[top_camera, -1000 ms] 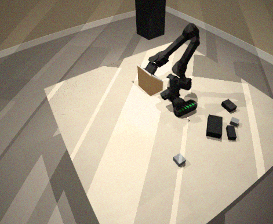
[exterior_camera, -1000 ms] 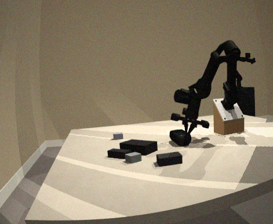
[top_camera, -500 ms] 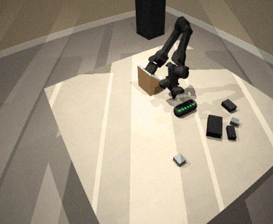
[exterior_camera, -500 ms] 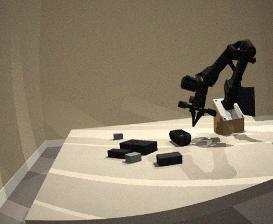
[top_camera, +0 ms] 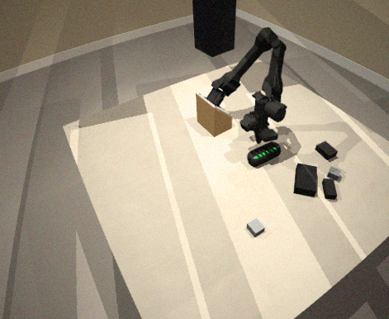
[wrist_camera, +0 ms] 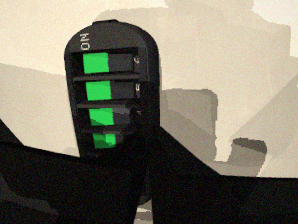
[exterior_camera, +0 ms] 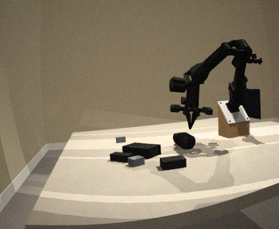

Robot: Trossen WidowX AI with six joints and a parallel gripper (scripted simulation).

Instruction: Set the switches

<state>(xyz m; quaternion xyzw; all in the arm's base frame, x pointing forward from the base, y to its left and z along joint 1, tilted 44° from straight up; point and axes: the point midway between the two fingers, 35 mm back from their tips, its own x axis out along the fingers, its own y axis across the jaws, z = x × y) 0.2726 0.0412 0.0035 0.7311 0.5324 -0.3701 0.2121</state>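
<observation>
The black block is 230 mm ahead of my gripper tip, 50 mm below it and 40 mm to the left of it.
</observation>
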